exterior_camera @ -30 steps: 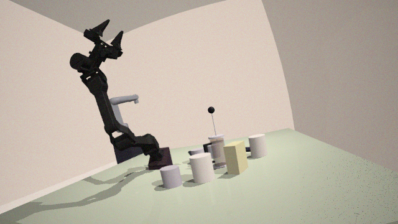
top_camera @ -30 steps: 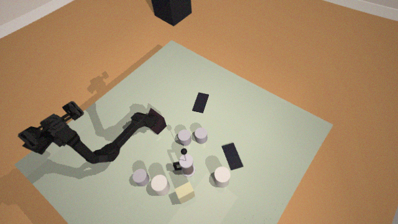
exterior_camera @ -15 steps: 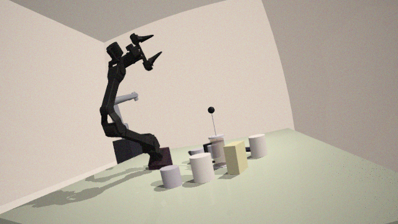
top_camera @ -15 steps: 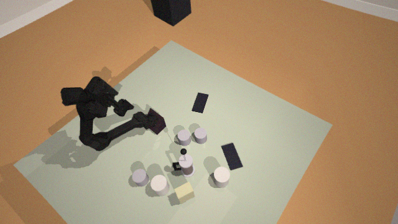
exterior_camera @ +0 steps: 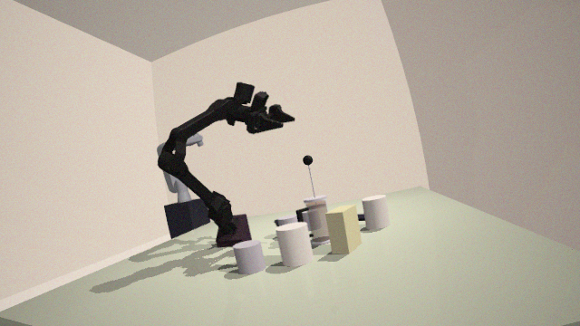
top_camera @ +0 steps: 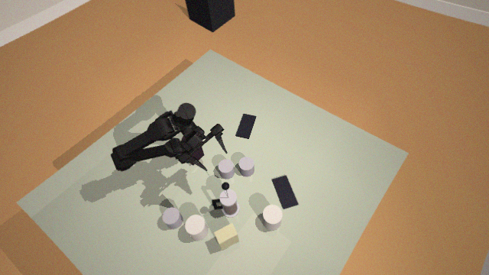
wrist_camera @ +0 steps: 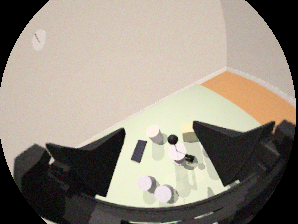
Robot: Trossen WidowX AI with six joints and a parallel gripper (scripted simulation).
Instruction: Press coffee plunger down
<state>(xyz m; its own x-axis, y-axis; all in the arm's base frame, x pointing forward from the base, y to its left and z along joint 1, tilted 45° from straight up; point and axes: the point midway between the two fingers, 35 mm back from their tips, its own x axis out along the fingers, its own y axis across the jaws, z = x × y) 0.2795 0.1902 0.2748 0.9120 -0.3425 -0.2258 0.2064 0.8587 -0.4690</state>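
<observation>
The coffee press is 25 cm below my gripper tip, 3 cm to the right of it and 3 cm ahead of it. The rest, counted from my gripper tip: yellow block: 32 cm below, 12 cm to the right, 12 cm ahead.
</observation>
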